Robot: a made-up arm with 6 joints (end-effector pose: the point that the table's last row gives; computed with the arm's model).
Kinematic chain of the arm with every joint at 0, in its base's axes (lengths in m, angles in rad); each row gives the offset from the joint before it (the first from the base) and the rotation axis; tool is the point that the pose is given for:
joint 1: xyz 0 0 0.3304 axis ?
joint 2: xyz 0 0 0 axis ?
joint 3: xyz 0 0 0.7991 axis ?
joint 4: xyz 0 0 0 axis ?
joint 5: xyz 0.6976 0 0 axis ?
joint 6: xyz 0 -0.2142 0 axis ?
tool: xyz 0 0 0
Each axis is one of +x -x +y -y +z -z.
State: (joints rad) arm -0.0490 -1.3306 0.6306 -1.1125 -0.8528 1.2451
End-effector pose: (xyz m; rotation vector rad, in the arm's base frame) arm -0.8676 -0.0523 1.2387 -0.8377 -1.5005 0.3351
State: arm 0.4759 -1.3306 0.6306 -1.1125 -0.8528 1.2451
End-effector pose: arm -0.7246 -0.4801 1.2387 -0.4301 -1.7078 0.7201
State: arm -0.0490 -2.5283 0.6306 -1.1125 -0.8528 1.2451
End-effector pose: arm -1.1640 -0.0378 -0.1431 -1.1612 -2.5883 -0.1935
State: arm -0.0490 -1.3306 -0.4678 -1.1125 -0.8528 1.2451
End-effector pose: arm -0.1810 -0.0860 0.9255 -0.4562 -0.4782 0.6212
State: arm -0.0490 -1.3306 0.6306 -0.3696 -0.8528 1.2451
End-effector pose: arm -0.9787 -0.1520 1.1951 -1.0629 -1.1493 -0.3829
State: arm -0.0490 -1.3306 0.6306 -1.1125 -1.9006 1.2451
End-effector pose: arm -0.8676 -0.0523 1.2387 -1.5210 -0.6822 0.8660
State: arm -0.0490 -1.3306 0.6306 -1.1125 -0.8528 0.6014
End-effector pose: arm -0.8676 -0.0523 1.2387 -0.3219 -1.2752 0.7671
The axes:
joint 1: +z
joint 2: +y
joint 3: -y
joint 4: -x
joint 5: -y
joint 6: -x

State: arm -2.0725 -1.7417 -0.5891 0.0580 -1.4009 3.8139
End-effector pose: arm 0.0604 0.5548 0.8370 1.4758 -2.4059 -1.0657
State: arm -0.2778 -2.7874 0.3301 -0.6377 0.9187 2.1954
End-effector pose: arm -0.9814 0.1009 -0.2748 -0.9720 1.9911 1.7846
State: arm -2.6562 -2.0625 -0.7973 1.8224 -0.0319 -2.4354
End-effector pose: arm 0.6373 0.2759 0.6808 -1.2802 -0.9888 -1.8197
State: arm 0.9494 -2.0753 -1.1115 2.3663 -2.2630 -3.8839
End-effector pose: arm -0.3717 -0.2563 0.6026 -1.8836 2.0247 -0.1188
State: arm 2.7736 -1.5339 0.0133 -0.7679 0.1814 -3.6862
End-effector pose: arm 0.6464 -0.0841 1.0538 0.7134 -1.2754 0.7204
